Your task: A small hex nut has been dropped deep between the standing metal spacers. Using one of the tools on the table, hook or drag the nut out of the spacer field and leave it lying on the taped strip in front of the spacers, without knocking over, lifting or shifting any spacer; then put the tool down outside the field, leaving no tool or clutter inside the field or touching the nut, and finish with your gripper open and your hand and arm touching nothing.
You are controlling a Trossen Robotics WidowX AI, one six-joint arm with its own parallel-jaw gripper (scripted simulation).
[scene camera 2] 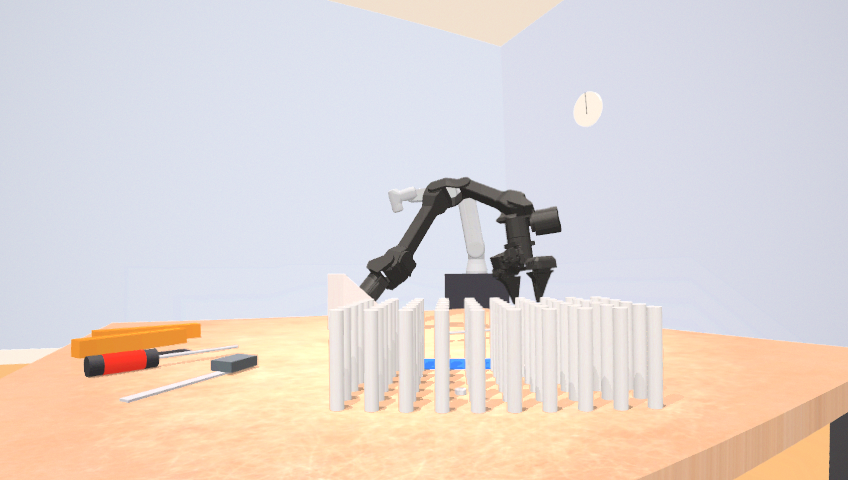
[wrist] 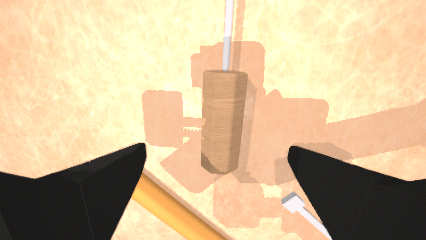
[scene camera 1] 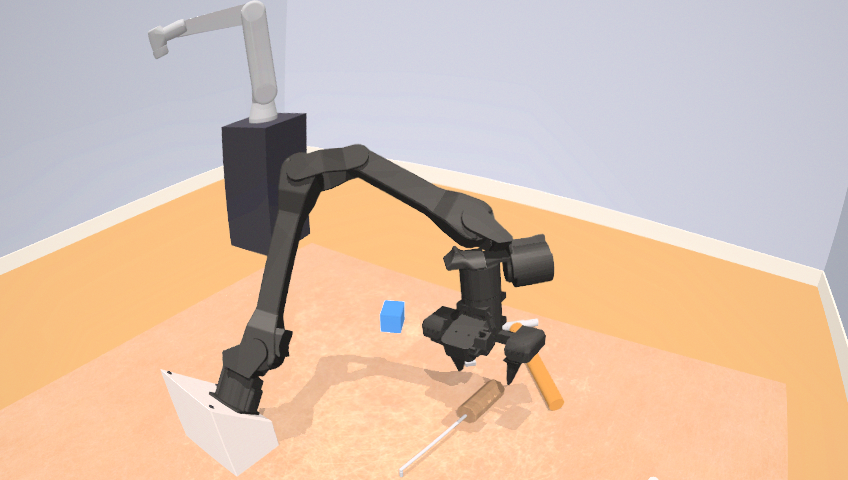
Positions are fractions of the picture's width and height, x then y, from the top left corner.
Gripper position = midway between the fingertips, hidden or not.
Labels:
my gripper: scene camera 2 0.62, 0.63; wrist 0.52, 0.63; scene camera 1 0.57, 0.78
red-handled screwdriver: scene camera 2 0.13, 0.76; not seen in the wrist view (out of frame); not seen in scene camera 1 (out of frame)

